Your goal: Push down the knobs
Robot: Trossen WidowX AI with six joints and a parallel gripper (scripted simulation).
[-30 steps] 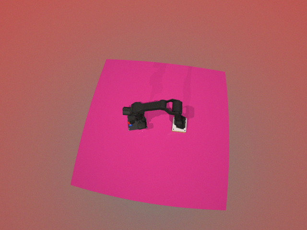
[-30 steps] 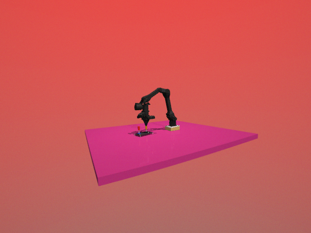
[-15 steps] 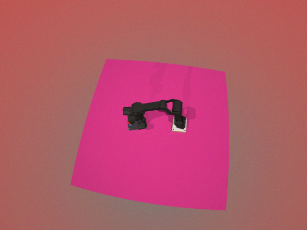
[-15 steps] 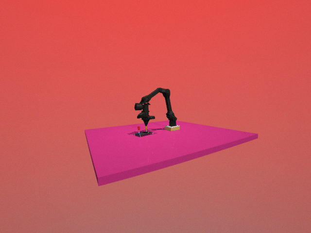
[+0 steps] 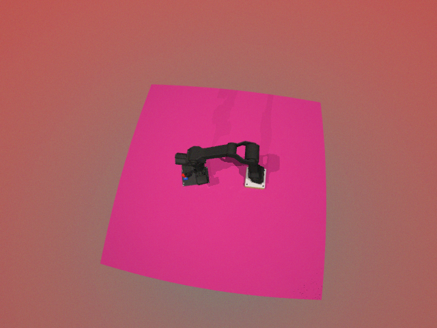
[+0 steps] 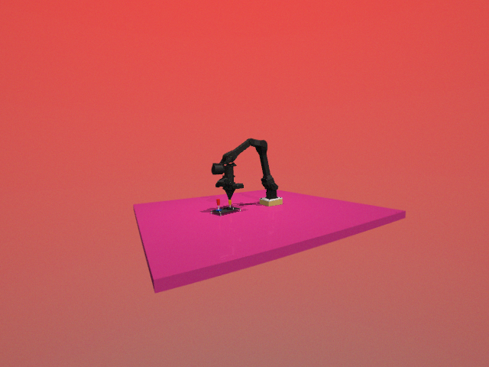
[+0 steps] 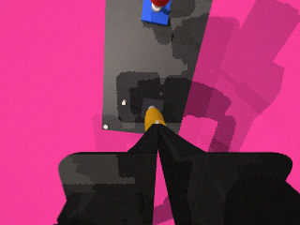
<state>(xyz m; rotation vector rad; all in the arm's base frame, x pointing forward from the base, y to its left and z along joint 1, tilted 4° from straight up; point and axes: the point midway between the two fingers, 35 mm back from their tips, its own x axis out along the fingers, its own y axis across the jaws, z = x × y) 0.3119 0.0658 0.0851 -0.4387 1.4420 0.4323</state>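
Now: gripper tip 80 mm short of the red knob and 50 mm to the right of it. From my gripper tip the other things lie so: orange knob 10 mm below.
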